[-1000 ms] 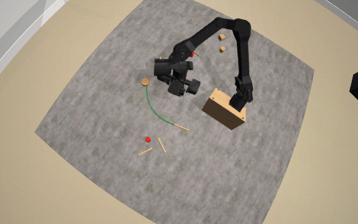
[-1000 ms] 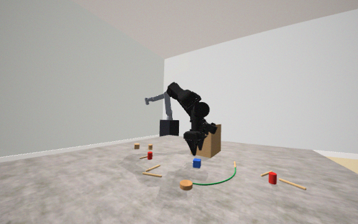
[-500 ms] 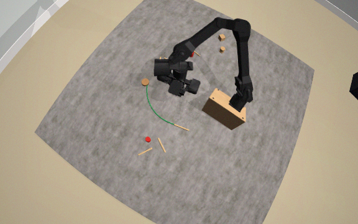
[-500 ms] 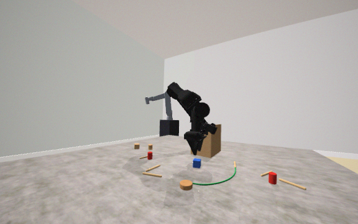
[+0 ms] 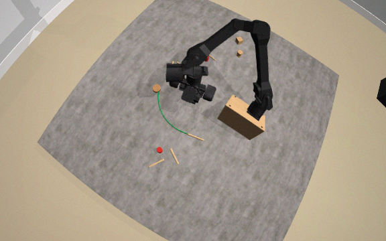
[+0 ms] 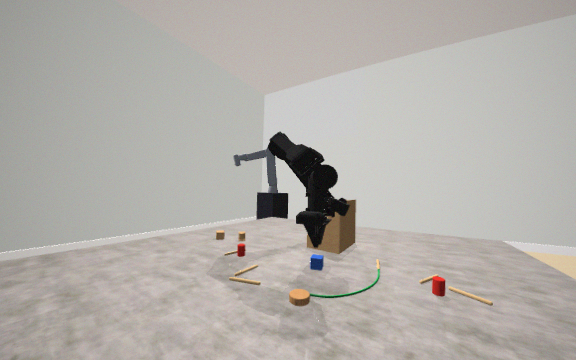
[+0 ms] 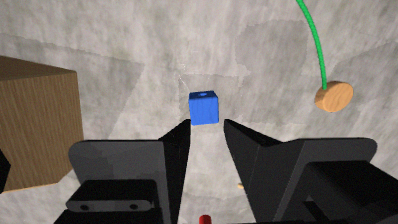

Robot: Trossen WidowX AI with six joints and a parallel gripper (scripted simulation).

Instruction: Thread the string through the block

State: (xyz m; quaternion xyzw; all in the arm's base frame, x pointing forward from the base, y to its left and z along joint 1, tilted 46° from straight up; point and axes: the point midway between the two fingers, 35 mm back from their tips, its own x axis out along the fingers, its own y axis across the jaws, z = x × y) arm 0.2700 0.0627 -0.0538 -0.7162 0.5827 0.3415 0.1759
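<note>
The blue block is 40 mm below my gripper tip. The rest, counted from my gripper tip: wooden cylinder 380 mm to the right, 40 mm below, 30 mm behind; then small wooden cube 460 mm to the right, 40 mm below, 20 mm ahead; then round wooden button 160 mm ahead, 60 mm to the left, 50 mm below.
</note>
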